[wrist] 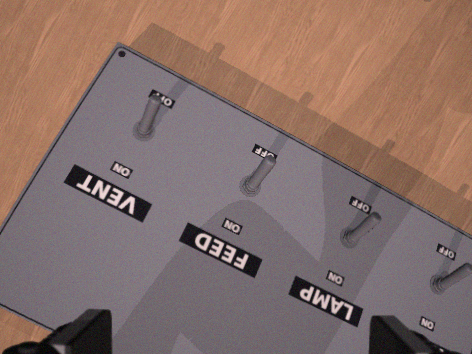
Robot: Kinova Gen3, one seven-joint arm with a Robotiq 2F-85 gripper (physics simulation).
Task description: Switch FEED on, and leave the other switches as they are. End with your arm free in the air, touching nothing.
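Places are measured from the arm's base along level axes (x ahead, y left, z up), in centimetres.
Where they show: gripper, between the fingertips: [240, 342].
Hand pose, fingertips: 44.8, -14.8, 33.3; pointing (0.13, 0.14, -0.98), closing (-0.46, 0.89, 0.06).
Note:
Things, the pixels of their top centre, and the offset from my fingertips, as dx, dy, dz. "*": a spot on its surface instead. Level surfaces: height alone.
- FEED switch lever, a spot on its surface: [260, 175] * -1.8, +3.1, -29.8
- label, a spot on its surface: [231, 226] * +4.0, +3.0, -30.0
- VENT lever, centre of its top: [146, 116] -1.9, -8.9, -28.7
- LAMP lever, centre of its top: [369, 233] -1.8, +15.1, -28.7
- wooden table, height of its surface: dz -41.9
- fourth lever, centre of its top: [462, 283] -1.8, +27.1, -28.7
The FEED switch lever [260, 175] stands near the middle of the wrist view and leans toward its OFF label, whose edge its tip overlaps. Its ON label [231, 226] and the FEED nameplate [220, 249] lie below it in the view. The VENT lever [149, 114] at the left and the LAMP lever [362, 229] at the right also lean to their OFF sides. My gripper [241, 332] is open and empty, its fingers at the bottom corners of the view. It is over the panel and apart from the levers.
The grey switch panel [55, 240] lies slanted across the view on the wooden table [65, 45]. A fourth lever [452, 277] at the right edge leans toward OFF; its name is not readable. The panel's far edge casts a shadow on the wood.

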